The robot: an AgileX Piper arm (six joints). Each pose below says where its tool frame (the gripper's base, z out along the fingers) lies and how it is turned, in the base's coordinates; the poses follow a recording.
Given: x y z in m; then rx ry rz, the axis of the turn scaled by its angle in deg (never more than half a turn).
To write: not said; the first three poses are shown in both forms.
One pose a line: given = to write
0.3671 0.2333 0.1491 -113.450 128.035 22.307 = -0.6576 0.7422 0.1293 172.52 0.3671 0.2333 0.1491
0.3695 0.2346 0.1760 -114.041 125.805 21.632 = -0.6662 0.7350 0.1264 171.17 0.3695 0.2346 0.1760
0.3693 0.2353 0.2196 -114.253 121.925 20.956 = -0.6785 0.7240 0.1244 168.40 0.3693 0.2353 0.2196
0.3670 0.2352 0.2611 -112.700 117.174 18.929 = -0.6886 0.7159 0.1157 163.67 0.3670 0.2352 0.2611
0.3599 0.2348 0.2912 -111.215 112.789 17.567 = -0.6978 0.7077 0.1102 159.37 0.3599 0.2348 0.2912
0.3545 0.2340 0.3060 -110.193 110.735 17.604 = -0.7009 0.7044 0.1120 157.21 0.3545 0.2340 0.3060
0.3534 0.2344 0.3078 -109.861 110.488 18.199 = -0.7003 0.7043 0.1160 156.87 0.3534 0.2344 0.3078
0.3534 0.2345 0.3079 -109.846 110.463 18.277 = -0.7003 0.7043 0.1165 156.85 0.3534 0.2345 0.3079
